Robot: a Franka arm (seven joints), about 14 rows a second.
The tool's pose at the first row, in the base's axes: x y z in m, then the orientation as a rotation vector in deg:
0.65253, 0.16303, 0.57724, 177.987, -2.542, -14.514
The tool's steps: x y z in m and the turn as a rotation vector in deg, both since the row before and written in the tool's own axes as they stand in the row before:
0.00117, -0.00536, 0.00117, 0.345, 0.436, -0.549
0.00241, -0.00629, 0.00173, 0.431, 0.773, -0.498
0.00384, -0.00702, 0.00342, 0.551, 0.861, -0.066
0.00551, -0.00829, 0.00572, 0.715, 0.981, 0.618
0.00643, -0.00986, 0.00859, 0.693, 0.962, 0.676
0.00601, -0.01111, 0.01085, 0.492, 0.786, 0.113
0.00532, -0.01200, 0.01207, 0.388, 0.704, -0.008
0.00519, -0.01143, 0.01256, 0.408, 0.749, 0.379
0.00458, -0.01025, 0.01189, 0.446, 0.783, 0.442
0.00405, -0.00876, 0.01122, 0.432, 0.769, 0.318
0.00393, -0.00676, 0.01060, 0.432, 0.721, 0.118
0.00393, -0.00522, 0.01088, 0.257, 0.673, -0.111
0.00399, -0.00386, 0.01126, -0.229, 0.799, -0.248
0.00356, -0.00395, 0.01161, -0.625, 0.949, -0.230
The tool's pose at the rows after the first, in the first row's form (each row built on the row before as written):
0.65364, 0.16832, 0.57575, 178.432, -1.728, -13.868
0.65587, 0.17453, 0.57355, 178.987, -0.996, -12.697
0.65926, 0.18147, 0.56955, 179.626, -0.950, -11.382
0.66409, 0.18970, 0.56317, -179.063, 1.982, 9.802
0.66977, 0.19953, 0.55403, -178.480, 3.095, 8.263
0.67515, 0.21069, 0.54291, -178.057, 3.312, 7.009
0.67997, 0.22288, 0.53082, -177.722, 3.333, 5.891
0.68476, 0.23459, 0.51836, -177.363, 3.955, 4.719
0.68918, 0.24516, 0.50669, -176.957, 4.674, 3.499
0.69326, 0.25427, 0.49577, -176.557, 5.197, 2.301
0.69733, 0.26141, 0.48547, -176.153, 5.408, 1.173
0.70145, 0.26709, 0.47489, -175.924, 5.267, 0.121
0.70567, 0.27148, 0.46391, -176.183, 4.935, -1.110
0.70961, 0.27597, 0.45262, -176.829, 4.651, -2.563

